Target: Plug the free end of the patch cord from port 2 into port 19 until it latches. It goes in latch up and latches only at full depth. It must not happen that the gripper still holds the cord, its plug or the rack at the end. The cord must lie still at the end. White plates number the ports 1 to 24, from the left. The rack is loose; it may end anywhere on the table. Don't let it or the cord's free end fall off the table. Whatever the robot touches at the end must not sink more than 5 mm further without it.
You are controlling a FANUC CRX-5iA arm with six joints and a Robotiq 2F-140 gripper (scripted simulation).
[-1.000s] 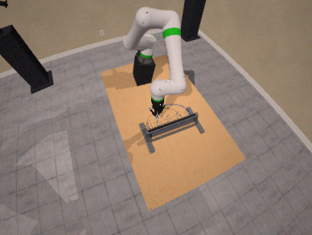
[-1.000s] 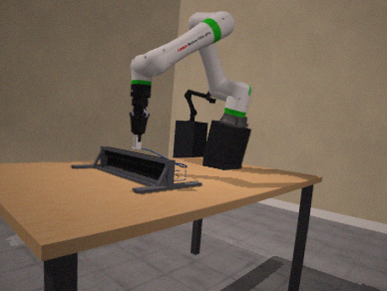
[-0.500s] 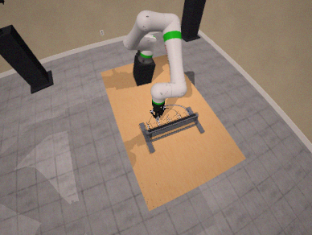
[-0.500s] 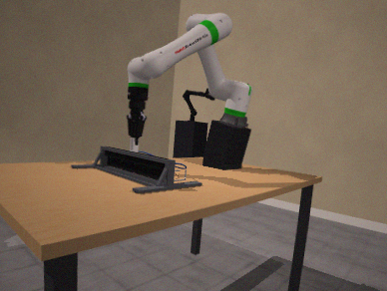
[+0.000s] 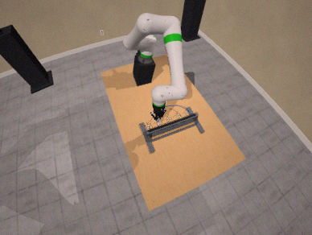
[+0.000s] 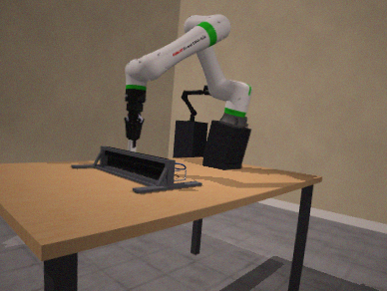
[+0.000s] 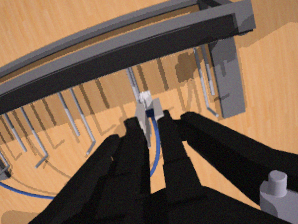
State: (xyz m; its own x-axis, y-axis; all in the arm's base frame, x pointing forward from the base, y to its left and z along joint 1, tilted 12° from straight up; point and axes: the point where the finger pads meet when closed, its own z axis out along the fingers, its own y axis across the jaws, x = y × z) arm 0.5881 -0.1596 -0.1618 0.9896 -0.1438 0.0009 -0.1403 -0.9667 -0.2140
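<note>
My gripper is now 10 mm short of the plug and 30 mm above it.
</note>
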